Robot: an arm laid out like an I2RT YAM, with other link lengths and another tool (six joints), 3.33 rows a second.
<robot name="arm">
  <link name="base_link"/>
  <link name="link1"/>
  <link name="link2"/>
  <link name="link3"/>
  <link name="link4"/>
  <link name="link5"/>
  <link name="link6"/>
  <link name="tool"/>
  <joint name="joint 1" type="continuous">
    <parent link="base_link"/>
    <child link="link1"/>
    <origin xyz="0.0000 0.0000 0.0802" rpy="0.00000 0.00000 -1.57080"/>
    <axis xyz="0 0 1"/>
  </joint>
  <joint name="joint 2" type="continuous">
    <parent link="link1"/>
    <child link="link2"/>
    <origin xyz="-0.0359 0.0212 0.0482" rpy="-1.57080 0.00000 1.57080"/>
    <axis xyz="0 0 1"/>
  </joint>
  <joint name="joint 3" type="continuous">
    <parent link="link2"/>
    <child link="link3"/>
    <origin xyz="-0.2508 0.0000 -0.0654" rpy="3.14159 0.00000 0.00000"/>
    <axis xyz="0 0 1"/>
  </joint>
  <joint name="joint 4" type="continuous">
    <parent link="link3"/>
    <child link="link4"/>
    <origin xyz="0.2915 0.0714 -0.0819"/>
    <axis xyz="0 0 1"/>
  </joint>
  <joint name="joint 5" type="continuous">
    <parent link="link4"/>
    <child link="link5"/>
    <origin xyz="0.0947 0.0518 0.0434" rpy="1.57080 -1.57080 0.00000"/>
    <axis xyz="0 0 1"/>
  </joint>
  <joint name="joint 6" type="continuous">
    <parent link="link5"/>
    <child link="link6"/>
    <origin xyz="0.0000 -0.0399 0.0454" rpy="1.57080 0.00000 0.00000"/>
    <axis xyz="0 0 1"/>
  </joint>
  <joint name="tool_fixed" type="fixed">
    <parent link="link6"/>
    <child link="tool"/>
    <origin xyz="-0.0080 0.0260 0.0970" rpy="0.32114 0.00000 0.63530"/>
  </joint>
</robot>
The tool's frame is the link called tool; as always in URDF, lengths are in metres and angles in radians. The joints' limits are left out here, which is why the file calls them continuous.
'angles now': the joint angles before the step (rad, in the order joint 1, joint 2, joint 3, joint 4, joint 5, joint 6). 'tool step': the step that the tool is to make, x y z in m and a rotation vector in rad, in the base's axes. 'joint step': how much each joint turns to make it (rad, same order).
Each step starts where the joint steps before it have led.
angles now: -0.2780, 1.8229, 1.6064, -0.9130, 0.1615, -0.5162
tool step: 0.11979, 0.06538, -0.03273, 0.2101, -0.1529, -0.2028
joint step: 0.1355, 0.4041, 0.4349, 0.0222, -0.0612, 0.4119
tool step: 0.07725, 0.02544, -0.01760, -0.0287, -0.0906, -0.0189
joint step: 0.0667, 0.3680, 0.5078, -0.0548, 0.0598, 0.0644
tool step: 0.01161, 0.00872, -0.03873, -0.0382, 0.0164, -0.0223
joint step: 0.0263, 0.1032, 0.0526, 0.0328, 0.0592, 0.0201
